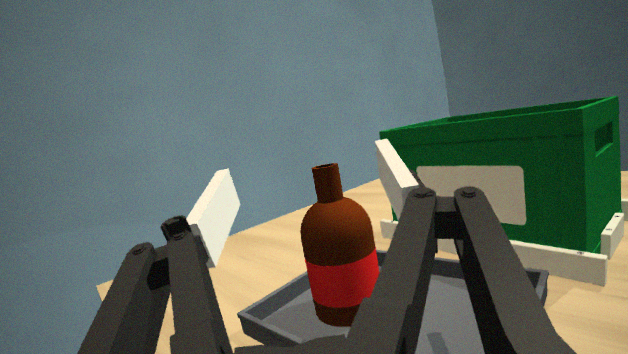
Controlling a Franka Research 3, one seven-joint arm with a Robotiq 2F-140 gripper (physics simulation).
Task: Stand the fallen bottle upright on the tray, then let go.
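A brown bottle (339, 235) with a red label stands upright on the grey tray (285, 295), its neck pointing up. Its base rests on the tray floor; the lower right edge of the bottle is partly hidden by a finger link. My gripper (304, 174) is open, its two white pads wide apart. The bottle's neck stands beyond and between the pads, apart from both of them, with a gap on each side.
A green crate (555, 195) with a beige panel stands behind the tray at the right, inside low white rails (565, 260). The wooden table (270, 250) ends at an edge at the left and back, with a blue-grey wall beyond.
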